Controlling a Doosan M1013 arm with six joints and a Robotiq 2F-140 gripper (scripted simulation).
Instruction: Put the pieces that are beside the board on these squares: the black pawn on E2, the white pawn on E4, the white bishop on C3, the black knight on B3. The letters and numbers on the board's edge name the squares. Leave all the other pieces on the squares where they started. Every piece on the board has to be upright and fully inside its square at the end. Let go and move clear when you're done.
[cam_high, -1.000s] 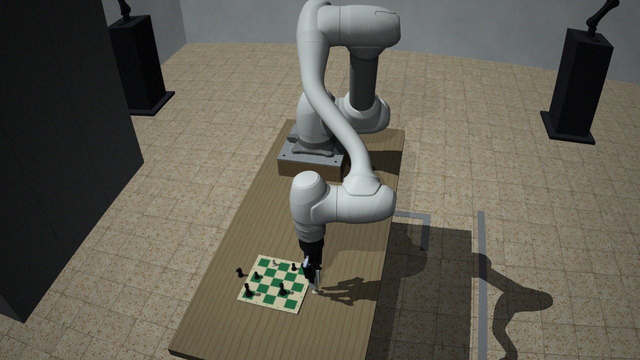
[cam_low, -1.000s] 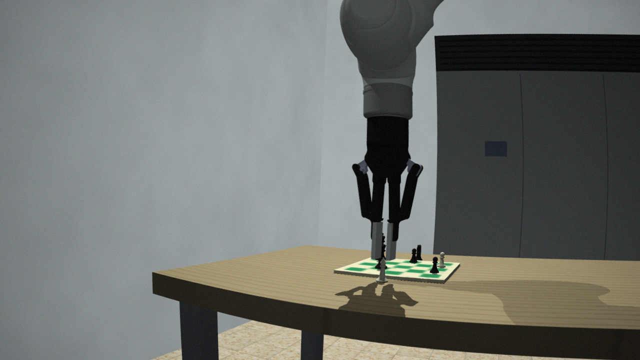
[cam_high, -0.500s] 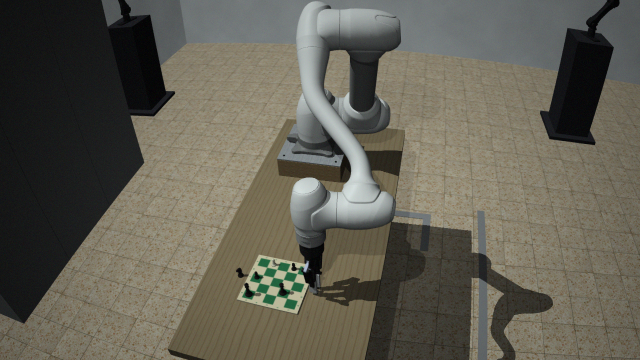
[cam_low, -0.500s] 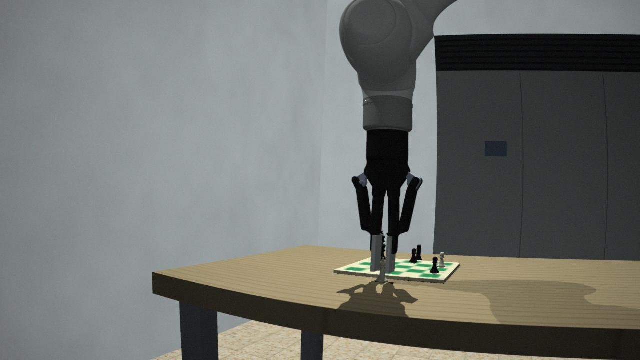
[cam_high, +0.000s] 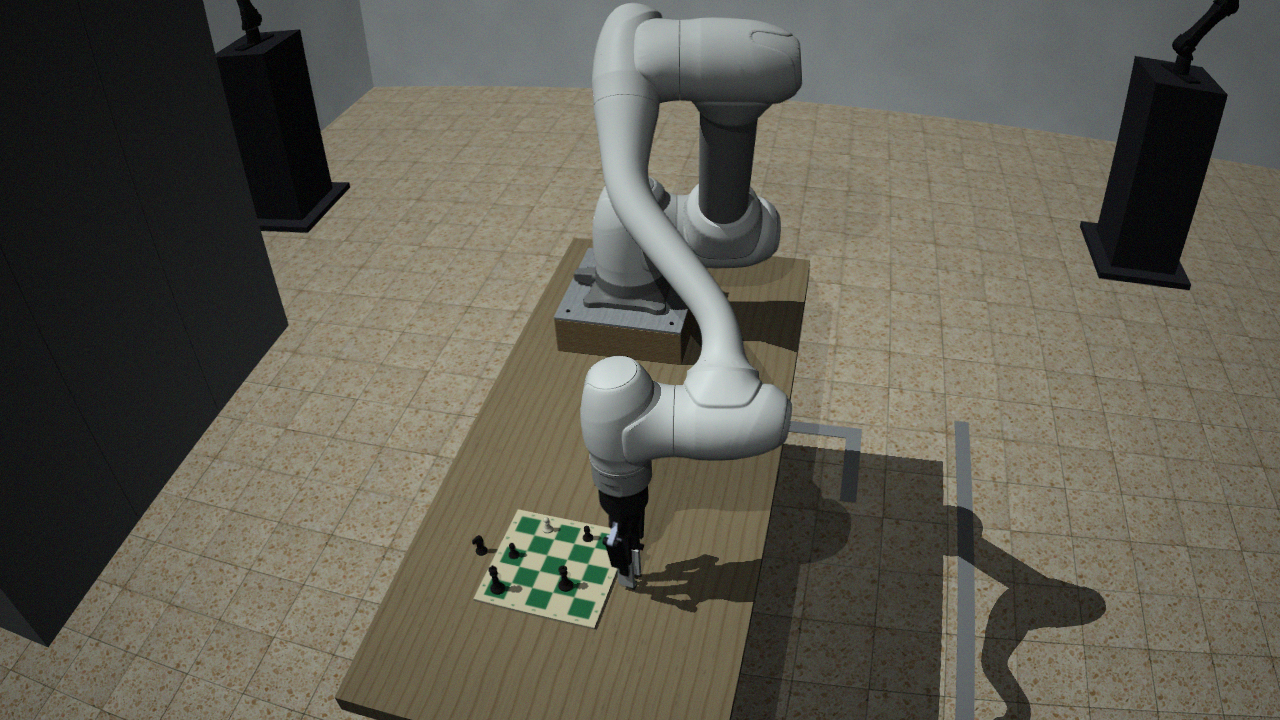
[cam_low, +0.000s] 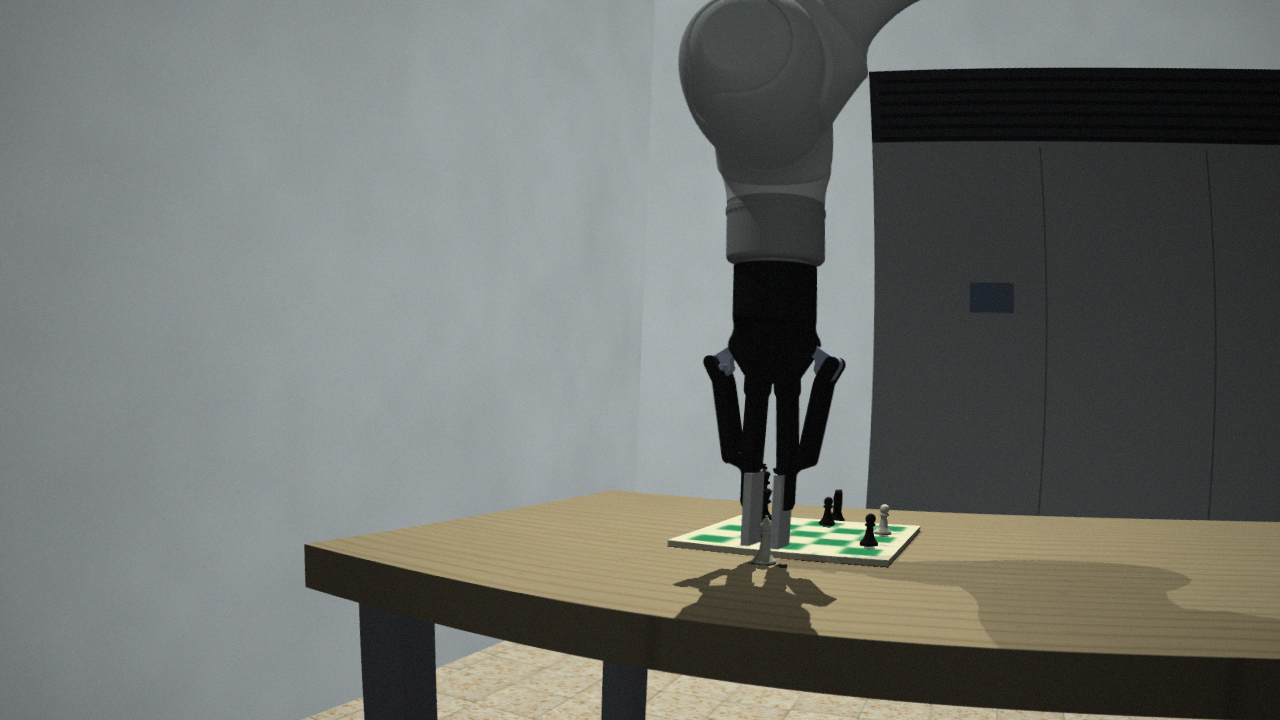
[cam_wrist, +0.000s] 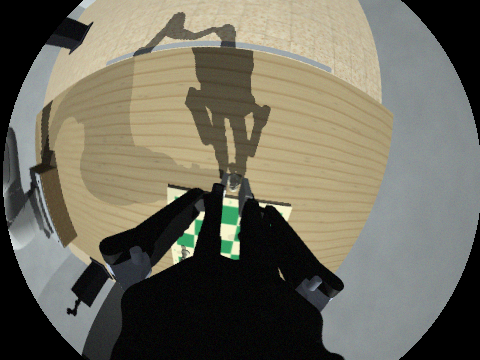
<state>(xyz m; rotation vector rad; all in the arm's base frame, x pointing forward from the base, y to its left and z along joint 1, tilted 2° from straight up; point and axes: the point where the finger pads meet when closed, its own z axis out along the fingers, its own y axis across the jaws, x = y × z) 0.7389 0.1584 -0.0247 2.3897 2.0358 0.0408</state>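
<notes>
Now: the white bishop 30 mm below my hand. The rest, counted from my hand: white pawn 90 mm behind, 170 mm to the right, 30 mm below; then black knight 20 mm behind, 280 mm to the right, 30 mm below; then green-and-cream chessboard 10 mm behind, 140 mm to the right, 50 mm below.
</notes>
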